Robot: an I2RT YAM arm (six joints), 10 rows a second.
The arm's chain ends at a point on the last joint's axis. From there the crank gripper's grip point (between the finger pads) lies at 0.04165 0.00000 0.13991 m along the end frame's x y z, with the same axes.
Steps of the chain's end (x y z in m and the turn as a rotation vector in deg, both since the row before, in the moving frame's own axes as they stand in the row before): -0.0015 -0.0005 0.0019 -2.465 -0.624 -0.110; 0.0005 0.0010 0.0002 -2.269 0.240 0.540; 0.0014 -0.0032 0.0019 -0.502 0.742 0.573; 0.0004 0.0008 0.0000 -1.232 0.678 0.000; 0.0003 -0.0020 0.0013 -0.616 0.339 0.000; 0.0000 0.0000 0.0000 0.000 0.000 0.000
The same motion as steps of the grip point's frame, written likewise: -0.0030 0.0054 0.0022 -2.465 -0.624 -0.110; 0.0011 0.0069 -0.0001 -2.269 0.240 0.540; 0.0032 -0.0016 0.0013 -0.502 0.742 0.573; 0.0021 0.0038 -0.0005 -1.232 0.678 0.000; 0.0011 -0.0005 0.0010 -0.616 0.339 0.000; 0.0000 0.0000 0.0000 0.000 0.000 0.000
